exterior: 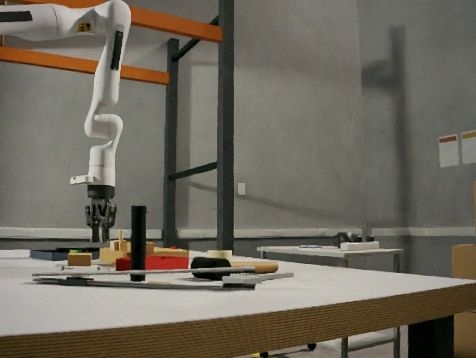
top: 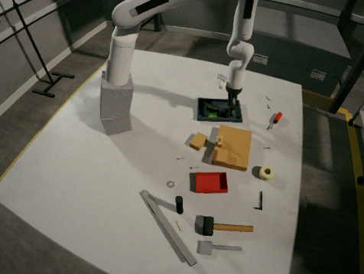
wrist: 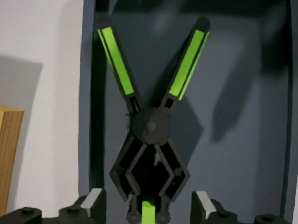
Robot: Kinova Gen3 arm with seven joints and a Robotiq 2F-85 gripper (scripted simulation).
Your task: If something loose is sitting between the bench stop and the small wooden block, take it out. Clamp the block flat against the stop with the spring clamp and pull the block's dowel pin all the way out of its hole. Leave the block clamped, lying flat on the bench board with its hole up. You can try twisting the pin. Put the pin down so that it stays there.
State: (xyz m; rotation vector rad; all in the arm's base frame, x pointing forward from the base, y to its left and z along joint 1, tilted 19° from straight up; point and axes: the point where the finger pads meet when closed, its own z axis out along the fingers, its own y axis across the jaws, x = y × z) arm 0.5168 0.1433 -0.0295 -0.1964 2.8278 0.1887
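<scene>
My gripper is now 50 mm past the dark blue tray, 20 mm to the right of it and 50 mm above it. The rest, counted from my hand: pale wooden block 20 mm behind, 210 mm to the right, 20 mm below; wooden bench board 30 mm ahead, 200 mm to the right, 30 mm below; dowel pin 20 mm behind, 210 mm to the right.
</scene>
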